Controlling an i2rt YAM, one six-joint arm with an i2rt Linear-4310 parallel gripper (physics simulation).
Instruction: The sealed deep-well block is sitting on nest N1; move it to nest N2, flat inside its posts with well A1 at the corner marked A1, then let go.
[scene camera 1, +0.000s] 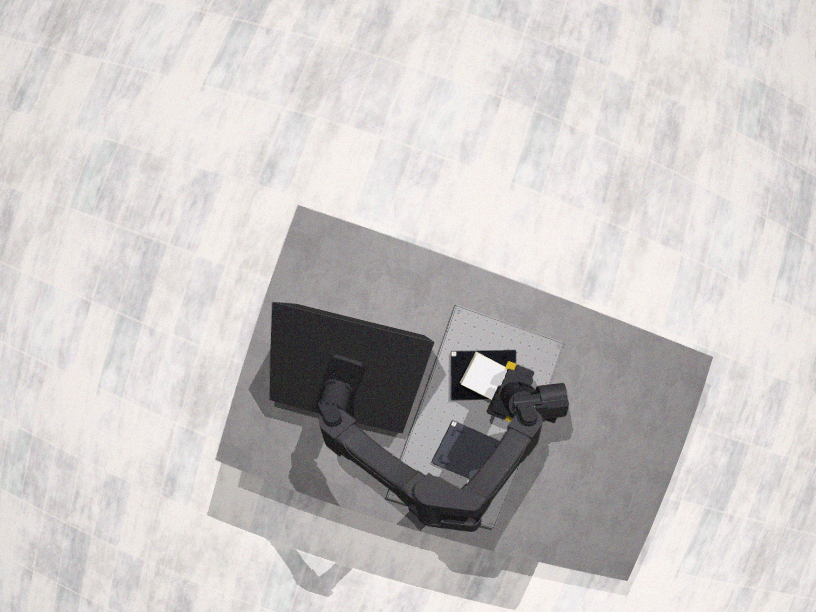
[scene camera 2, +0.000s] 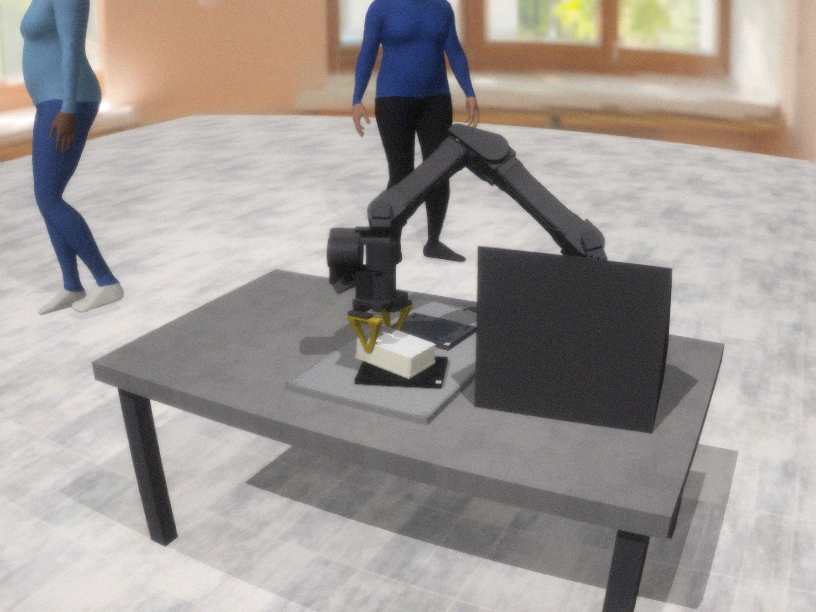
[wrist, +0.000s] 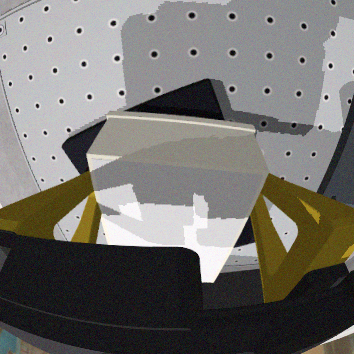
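Seen in the pictures: gripper, between the fingertips: (scene camera 1: 504, 386) (scene camera 2: 380, 345) (wrist: 174, 174); arm's base, origin of its link: (scene camera 1: 338, 386) (scene camera 2: 586, 307).
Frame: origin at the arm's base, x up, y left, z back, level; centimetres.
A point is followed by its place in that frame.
My gripper (scene camera 1: 508, 393) {y 10.8, x -10.2, z -37.6 cm} (scene camera 2: 383, 339) {y 10.8, x -10.2, z -37.6 cm} (wrist: 174, 174) {y 10.8, x -10.2, z -37.6 cm} is shut on the off-white deep-well block (scene camera 1: 484, 375) {y 11.8, x -8.6, z -31.6 cm} (scene camera 2: 398, 351) {y 15.0, x -8.6, z -31.4 cm} (wrist: 170, 175) {y 10.7, x -7.9, z -39.3 cm}, a yellow finger on either side. The block is over the black nest (scene camera 1: 460, 368) {y 11.4, x -13.5, z -26.3 cm} (scene camera 2: 438, 370) {y 9.9, x -13.5, z -25.7 cm} (wrist: 195, 97) {y 9.4, x -13.5, z -41.1 cm}, apparently a little above it; the exact gap is hard to tell. The block is turned at an angle to the nest, whose corners stick out past it. A white mark shows at one nest corner. The dark blue-grey nest (scene camera 1: 464, 451) {y -8.3, x -13.5, z -34.3 cm} (scene camera 2: 435, 329) {y -8.3, x -13.5, z -34.8 cm} (wrist: 345, 170) {y -3.8, x -13.5, z -35.3 cm} carries no block. Nest labels and well A1 are not readable.
Both nests are on a light perforated plate (scene camera 1: 487, 329) {y 22.6, x -14.7, z -29.8 cm} (scene camera 2: 329, 382) {y 21.3, x -14.7, z -43.0 cm} (wrist: 275, 35) {y 4.0, x -14.7, z -45.2 cm} on the grey table (scene camera 1: 612, 408) {y 13.2, x -16.0, z -70.2 cm} (scene camera 2: 217, 355) {y 19.2, x -16.0, z -72.9 cm}. A large black box-like panel (scene camera 1: 349, 329) {y 13.3, x 12.6, z 1.0 cm} (scene camera 2: 570, 342) {y 15.0, x -0.9, z 1.2 cm} stands beside the plate. Two people stand behind the table.
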